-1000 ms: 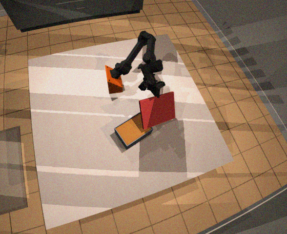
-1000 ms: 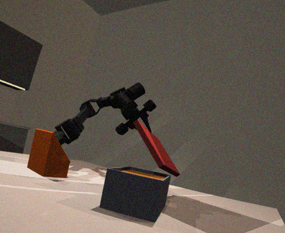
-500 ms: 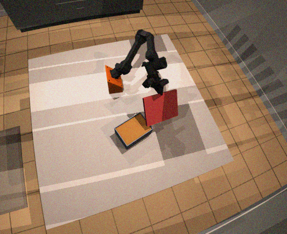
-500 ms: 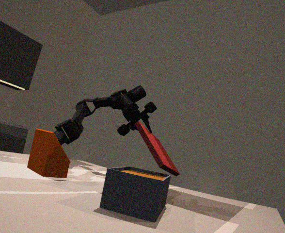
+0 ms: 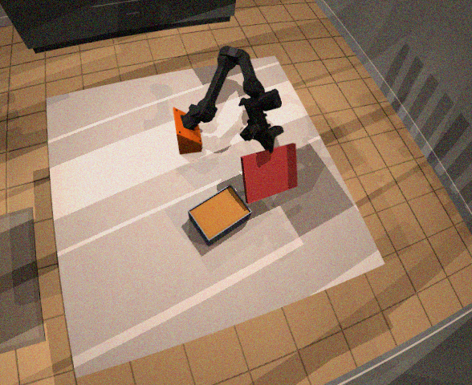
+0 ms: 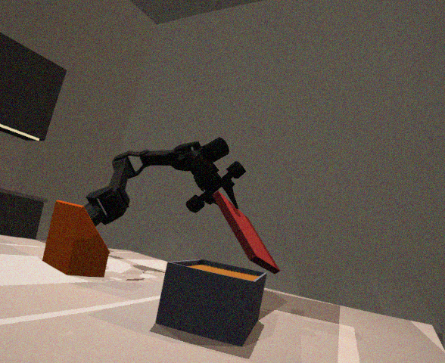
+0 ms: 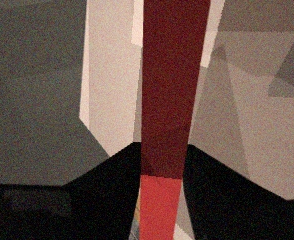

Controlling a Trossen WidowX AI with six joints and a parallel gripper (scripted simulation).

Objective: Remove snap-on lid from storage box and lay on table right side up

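Right now my gripper tip is 6 cm short of the red lid and 6 cm above it. Also, from my gripper tip: storage box (13 cm ahead, 23 cm to the right, 18 cm below).
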